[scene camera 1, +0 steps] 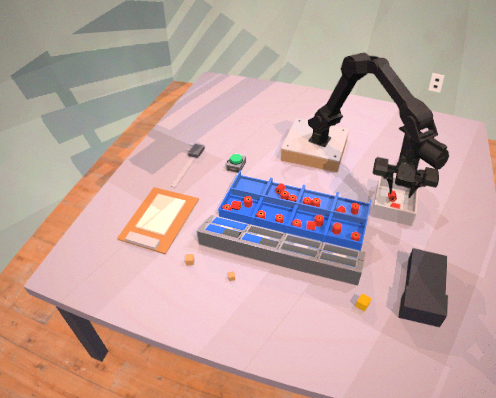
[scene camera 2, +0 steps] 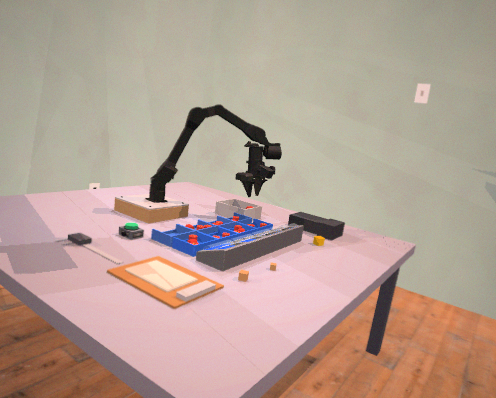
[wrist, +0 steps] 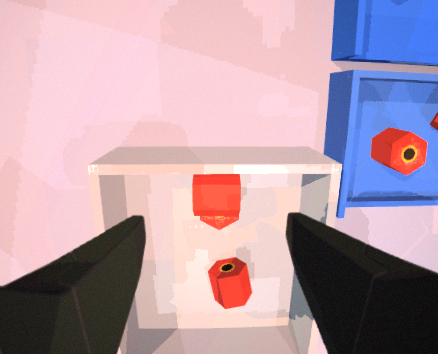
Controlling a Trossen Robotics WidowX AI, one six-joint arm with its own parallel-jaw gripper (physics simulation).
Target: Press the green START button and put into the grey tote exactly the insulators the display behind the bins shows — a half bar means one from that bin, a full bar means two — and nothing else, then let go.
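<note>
My gripper [scene camera 1: 402, 194] [scene camera 2: 253, 194] [wrist: 216, 225] is open and empty above the grey tote [scene camera 1: 395, 214] [scene camera 2: 227, 209] [wrist: 215, 169]. Below the fingertips, one red insulator [scene camera 1: 392, 197] [wrist: 230, 287] shows its holed end upward inside the tote; another red insulator [scene camera 1: 395, 205] [wrist: 217, 195] lies on its side by the tote's wall. The blue bins [scene camera 1: 250, 185] [scene camera 2: 185, 245] [wrist: 345, 150] hold more insulators; the back-left bin in scene camera 1 looks empty. The display [scene camera 1: 280, 257] [scene camera 2: 250, 252] shows one full blue bar and two half bars. The green START button [scene camera 1: 235, 159] [scene camera 2: 131, 226] stands left of the bins.
A black block [scene camera 1: 424, 287] [scene camera 2: 317, 225] stands right of the display. A yellow cube [scene camera 1: 363, 302] [scene camera 2: 319, 241] and two small orange cubes lie in front. An orange board [scene camera 1: 175, 240] [scene camera 2: 117, 271] and a dark-headed tool [scene camera 1: 196, 150] [scene camera 2: 79, 238] lie left.
</note>
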